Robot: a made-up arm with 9 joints. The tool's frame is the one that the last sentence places. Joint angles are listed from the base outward.
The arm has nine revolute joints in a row. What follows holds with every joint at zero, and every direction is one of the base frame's. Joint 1 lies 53.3 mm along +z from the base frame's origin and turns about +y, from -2.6 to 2.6 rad. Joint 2 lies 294.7 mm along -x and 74.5 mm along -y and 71.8 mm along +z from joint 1 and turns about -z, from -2.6 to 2.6 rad. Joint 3 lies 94.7 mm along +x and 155.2 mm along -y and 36.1 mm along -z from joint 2 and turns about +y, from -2.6 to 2.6 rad. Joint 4 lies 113 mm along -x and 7.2 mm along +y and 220.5 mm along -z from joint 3 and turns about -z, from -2.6 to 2.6 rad. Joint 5 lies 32.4 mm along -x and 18.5 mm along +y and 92.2 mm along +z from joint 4 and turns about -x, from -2.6 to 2.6 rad. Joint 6 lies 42.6 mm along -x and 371 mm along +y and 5.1 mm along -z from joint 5 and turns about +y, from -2.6 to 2.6 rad. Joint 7 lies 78.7 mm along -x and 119.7 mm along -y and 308.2 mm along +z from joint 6 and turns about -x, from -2.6 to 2.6 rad. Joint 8 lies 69.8 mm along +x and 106.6 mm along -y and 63.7 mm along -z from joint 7 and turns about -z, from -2.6 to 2.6 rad. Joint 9 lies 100.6 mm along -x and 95.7 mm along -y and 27.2 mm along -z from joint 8 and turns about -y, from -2.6 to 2.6 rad. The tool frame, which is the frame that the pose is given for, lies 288.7 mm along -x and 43.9 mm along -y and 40.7 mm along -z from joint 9; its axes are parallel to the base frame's.
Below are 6 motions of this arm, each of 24 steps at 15 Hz.
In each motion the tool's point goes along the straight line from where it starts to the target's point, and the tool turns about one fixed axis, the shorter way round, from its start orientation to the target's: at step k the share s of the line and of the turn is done. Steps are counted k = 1, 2, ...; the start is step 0. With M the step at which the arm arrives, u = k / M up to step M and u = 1 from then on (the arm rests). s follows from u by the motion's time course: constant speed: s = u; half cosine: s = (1 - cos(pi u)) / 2; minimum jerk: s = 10 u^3 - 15 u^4 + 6 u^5.
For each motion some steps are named. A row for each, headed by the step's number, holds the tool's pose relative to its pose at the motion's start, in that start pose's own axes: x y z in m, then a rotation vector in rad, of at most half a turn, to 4 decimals.
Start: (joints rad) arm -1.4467 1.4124 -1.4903 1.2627 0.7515 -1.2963 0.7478 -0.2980 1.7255
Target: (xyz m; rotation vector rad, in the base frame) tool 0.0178 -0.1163 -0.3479 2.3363 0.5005 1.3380
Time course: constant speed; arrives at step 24
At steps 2, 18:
2: -0.0116 0.0106 -0.0130 0.0204 -0.0392 -0.0761
18: -0.1042 0.0950 -0.1166 0.1835 -0.3526 -0.6851

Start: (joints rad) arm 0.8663 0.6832 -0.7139 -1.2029 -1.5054 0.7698 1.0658 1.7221 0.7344
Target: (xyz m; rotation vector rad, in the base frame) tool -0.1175 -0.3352 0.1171 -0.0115 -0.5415 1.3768
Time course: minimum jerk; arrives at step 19
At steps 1, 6, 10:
1: 0.0003 0.0002 -0.0003 0.0007 -0.0012 0.0017
6: 0.0444 0.0295 -0.0373 0.1013 -0.1653 0.2380
10: 0.1321 0.0879 -0.1110 0.3014 -0.4918 0.7083

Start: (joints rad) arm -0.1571 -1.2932 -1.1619 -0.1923 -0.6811 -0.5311 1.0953 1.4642 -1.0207
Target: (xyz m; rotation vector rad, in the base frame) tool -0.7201 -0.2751 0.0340 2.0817 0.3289 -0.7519
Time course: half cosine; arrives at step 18
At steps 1, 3, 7, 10, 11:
1: -0.0018 0.0032 -0.0012 0.0055 -0.0044 -0.0048
3: -0.0160 0.0280 -0.0106 0.0486 -0.0391 -0.0421
7: -0.0786 0.1376 -0.0522 0.2386 -0.1919 -0.2070
10: -0.1402 0.2454 -0.0931 0.4256 -0.3423 -0.3692
11: -0.1603 0.2806 -0.1064 0.4866 -0.3914 -0.4222

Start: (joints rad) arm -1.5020 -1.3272 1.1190 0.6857 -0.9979 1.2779 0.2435 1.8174 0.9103
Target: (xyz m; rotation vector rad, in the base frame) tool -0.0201 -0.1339 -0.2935 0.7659 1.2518 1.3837
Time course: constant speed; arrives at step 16
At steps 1, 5, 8, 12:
1: 0.0062 0.0188 -0.0110 -0.0664 -0.0371 -0.1333
5: 0.0310 0.0940 -0.0551 -0.3321 -0.1855 -0.6667
8: 0.0496 0.1505 -0.0882 -0.5313 -0.2968 -1.0666
12: 0.0744 0.2257 -0.1323 -0.7970 -0.4452 -1.6000

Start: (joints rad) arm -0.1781 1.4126 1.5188 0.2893 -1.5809 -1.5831 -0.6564 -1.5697 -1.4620
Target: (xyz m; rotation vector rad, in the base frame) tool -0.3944 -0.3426 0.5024 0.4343 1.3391 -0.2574
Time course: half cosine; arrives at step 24
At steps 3, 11, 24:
3: 0.0107 0.0036 0.0112 -0.0293 0.0240 0.0276
11: 0.1227 0.0410 0.1279 -0.3342 0.2739 0.3157
24: 0.2823 0.0942 0.2942 -0.7688 0.6300 0.7262

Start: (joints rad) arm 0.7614 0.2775 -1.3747 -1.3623 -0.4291 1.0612 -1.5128 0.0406 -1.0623
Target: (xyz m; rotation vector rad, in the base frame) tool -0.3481 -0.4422 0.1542 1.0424 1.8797 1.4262
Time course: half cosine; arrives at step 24
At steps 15, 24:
15: 0.0367 -0.1140 0.0923 -0.3997 0.0811 0.5830
24: 0.0531 -0.1650 0.1336 -0.5781 0.1174 0.8433

